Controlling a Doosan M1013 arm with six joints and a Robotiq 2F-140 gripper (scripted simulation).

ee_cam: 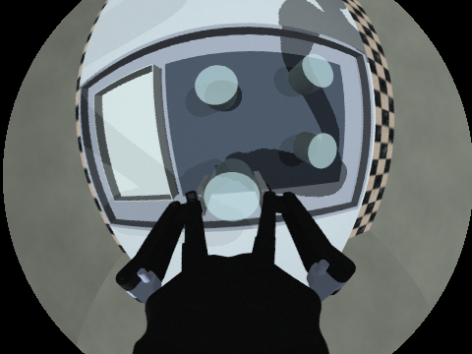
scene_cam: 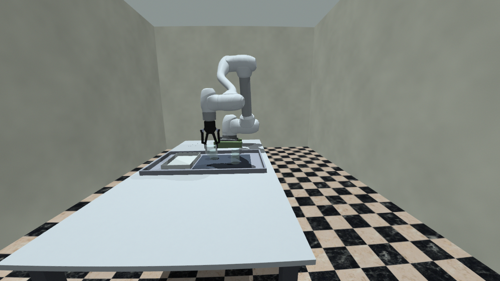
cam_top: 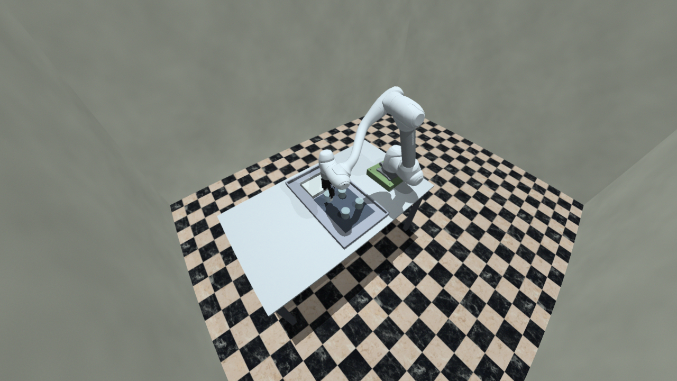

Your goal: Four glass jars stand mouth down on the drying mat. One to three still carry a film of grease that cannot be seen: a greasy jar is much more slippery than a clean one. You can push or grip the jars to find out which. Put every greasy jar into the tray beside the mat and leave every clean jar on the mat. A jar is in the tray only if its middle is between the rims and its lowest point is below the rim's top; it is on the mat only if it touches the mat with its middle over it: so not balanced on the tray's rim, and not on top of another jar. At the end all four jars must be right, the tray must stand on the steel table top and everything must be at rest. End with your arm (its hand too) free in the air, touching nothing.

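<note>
Right now my hand is 250 mm to the left of the pale tray, 110 mm above it and 80 mm past it. Round my hand: mat (120 mm below, 90 mm behind, 70 mm to the left).
</note>
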